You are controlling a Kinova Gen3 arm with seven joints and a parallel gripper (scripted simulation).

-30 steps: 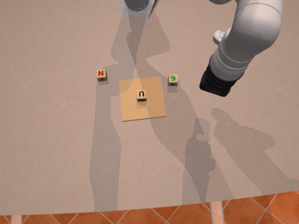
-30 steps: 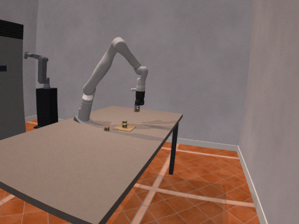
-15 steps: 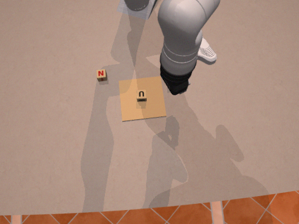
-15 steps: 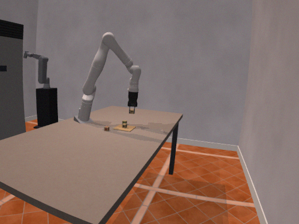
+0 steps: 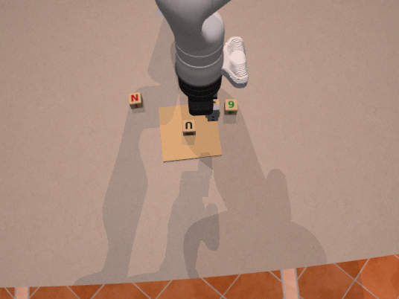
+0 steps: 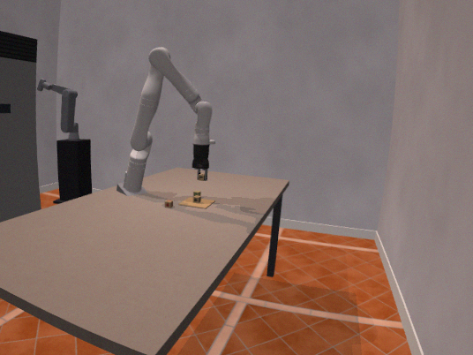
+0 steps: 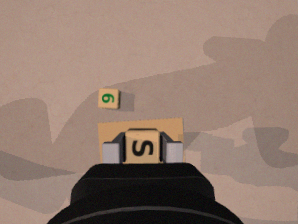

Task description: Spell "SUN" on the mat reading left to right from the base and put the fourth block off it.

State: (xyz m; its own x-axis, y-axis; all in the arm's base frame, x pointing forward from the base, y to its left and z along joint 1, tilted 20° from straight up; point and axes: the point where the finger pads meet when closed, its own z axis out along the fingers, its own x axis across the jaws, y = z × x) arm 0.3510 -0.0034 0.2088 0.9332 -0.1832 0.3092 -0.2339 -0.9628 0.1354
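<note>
My gripper is now 100 mm above the U block, 50 mm to the left of it and 10 mm past it. Also, from my hand: mat 120 mm below, 50 mm to the right, 10 mm behind; then S block right at my hand; then green 9 block 110 mm below, 60 mm to the left, 40 mm behind.
</note>
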